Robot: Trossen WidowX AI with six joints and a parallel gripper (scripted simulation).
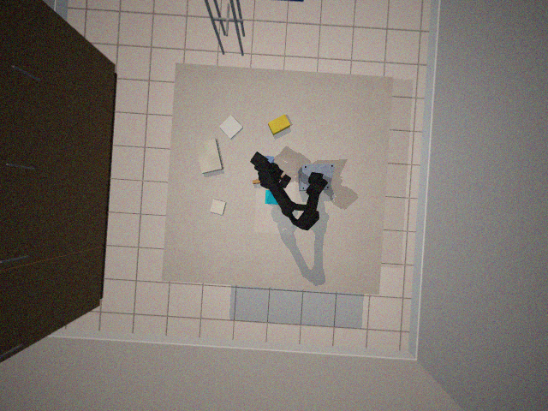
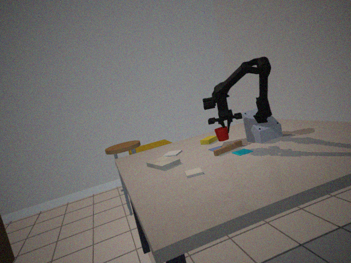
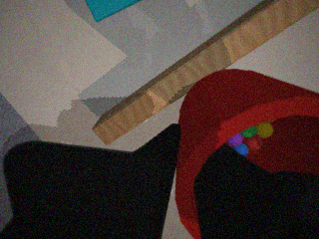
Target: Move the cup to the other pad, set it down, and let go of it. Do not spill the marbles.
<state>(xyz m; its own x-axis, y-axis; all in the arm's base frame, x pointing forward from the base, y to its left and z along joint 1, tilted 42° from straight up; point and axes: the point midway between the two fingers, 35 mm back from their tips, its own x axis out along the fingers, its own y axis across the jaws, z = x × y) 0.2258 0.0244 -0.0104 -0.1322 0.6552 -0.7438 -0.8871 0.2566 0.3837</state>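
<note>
My gripper tip is now 11 cm to the right of the teal pad, 10 cm above it and 1 cm past it. Also, from my gripper tip: wooden bar: 9 cm below, 2 cm ahead, 1 cm to the left; light blue pad: 10 cm below, 9 cm to the right, 5 cm ahead; red cup: 3 cm ahead, 2 cm to the right.
</note>
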